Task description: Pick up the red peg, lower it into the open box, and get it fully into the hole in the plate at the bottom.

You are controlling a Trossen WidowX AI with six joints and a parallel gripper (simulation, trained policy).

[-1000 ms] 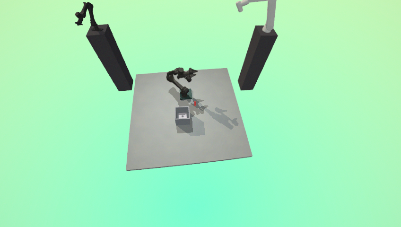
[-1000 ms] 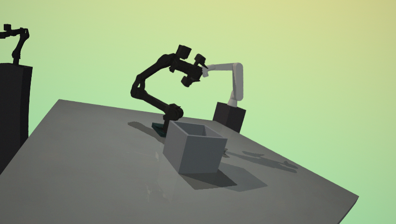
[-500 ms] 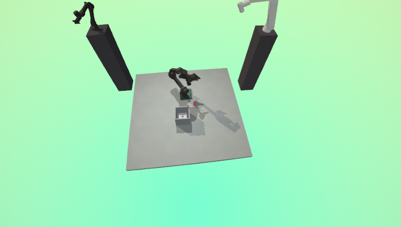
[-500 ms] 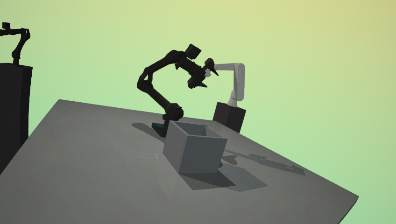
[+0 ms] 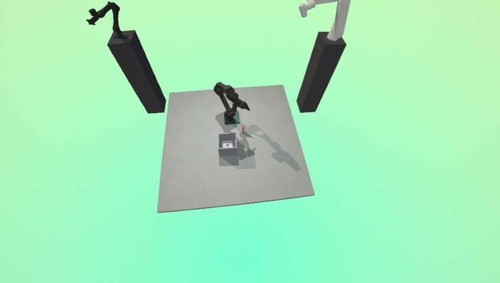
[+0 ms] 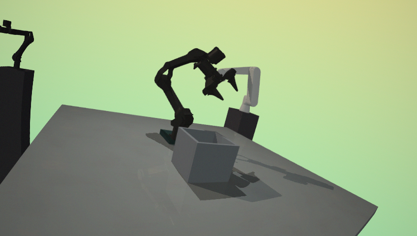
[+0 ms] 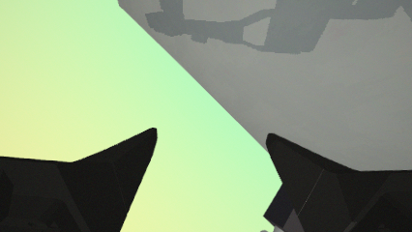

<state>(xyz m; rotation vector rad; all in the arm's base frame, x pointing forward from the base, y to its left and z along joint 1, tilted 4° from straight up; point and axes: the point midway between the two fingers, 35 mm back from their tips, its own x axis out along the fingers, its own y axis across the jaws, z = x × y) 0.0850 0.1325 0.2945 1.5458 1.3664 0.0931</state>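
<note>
Now: gripper tip 24 cm above the red peg, 5 cm to the left of it and 4 cm short of it. From my gripper tip the other things lie so: pale plate: 24 cm below, 21 cm ahead, 20 cm to the right.
</note>
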